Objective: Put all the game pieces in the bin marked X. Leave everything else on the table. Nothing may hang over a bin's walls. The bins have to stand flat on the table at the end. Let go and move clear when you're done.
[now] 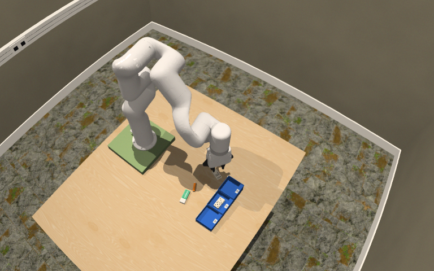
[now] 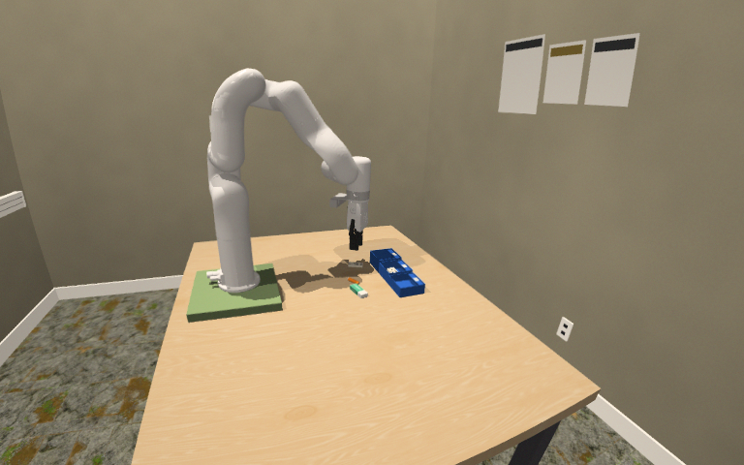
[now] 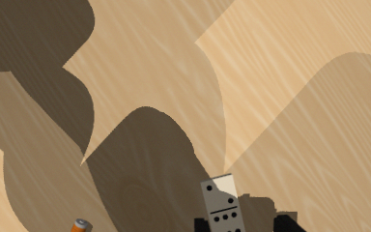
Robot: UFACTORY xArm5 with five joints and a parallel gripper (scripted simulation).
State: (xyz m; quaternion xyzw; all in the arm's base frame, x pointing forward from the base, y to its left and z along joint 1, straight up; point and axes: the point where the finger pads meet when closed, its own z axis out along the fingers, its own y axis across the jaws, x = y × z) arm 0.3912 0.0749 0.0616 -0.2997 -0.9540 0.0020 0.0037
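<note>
Right now the bin is 12 cm to the right of my hand, 10 cm ahead of it and 7 cm below it. The rest, counted from my hand: orange battery 11 cm to the right, 8 cm below, 4 cm behind; green-and-white item 19 cm to the right, 8 cm below, 5 cm behind.
</note>
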